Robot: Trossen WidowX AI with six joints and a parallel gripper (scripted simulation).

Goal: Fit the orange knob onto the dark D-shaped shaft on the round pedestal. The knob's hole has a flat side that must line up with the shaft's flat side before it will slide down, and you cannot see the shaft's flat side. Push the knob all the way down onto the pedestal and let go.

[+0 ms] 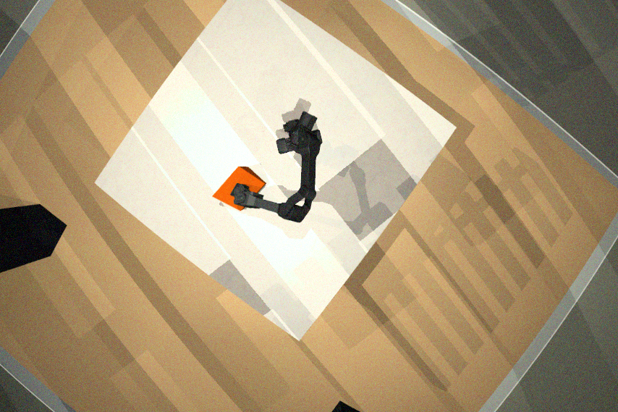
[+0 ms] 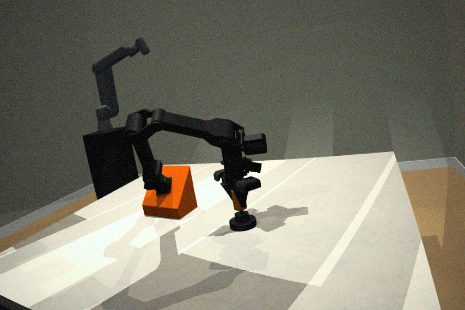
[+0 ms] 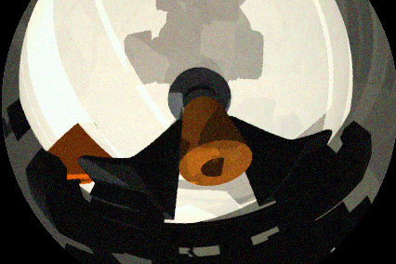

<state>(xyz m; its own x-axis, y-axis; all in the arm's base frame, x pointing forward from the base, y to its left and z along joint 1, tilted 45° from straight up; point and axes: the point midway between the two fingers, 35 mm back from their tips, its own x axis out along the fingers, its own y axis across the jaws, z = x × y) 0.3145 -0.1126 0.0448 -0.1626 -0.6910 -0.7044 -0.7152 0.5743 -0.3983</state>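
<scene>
The orange knob lies 2 cm above my gripper tip. From my gripper tip the other things lie so: round dark pedestal 4 cm below.
</scene>
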